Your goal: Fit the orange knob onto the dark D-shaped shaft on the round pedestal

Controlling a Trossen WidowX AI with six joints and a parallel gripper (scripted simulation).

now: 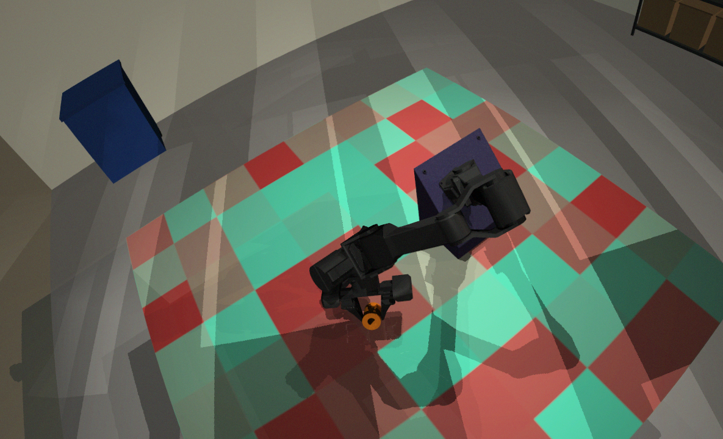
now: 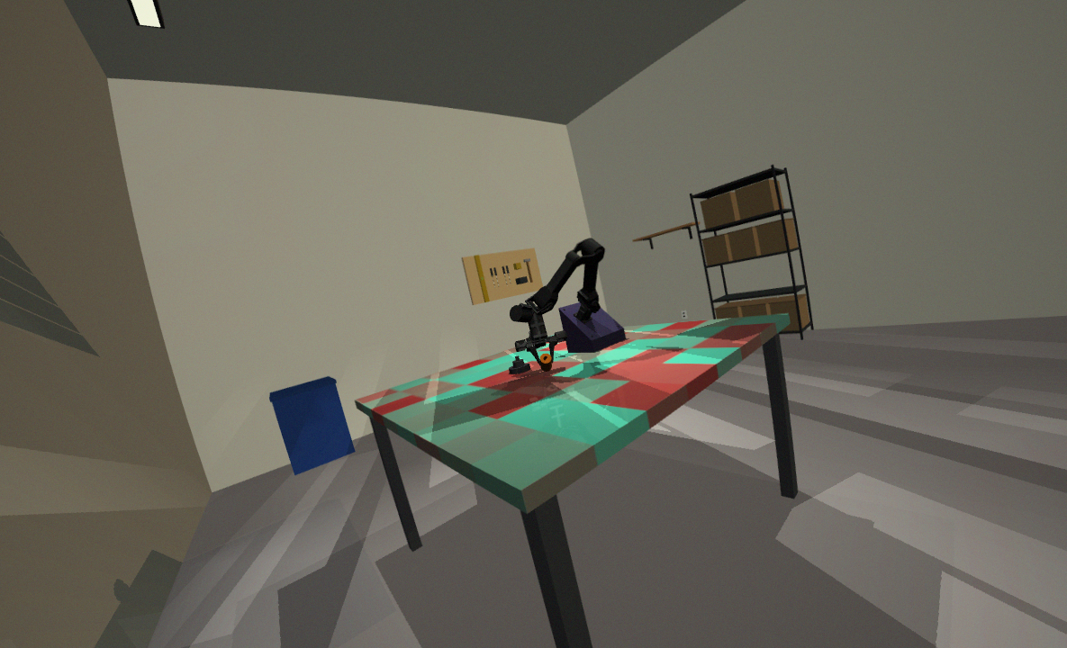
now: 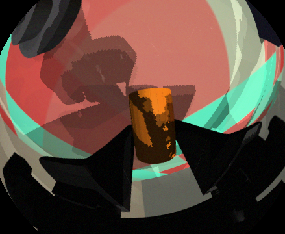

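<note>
My gripper tip is 20 mm past the round dark pedestal and 170 mm to the left of it. Round my gripper tip: orange knob (10 mm to the right).
</note>
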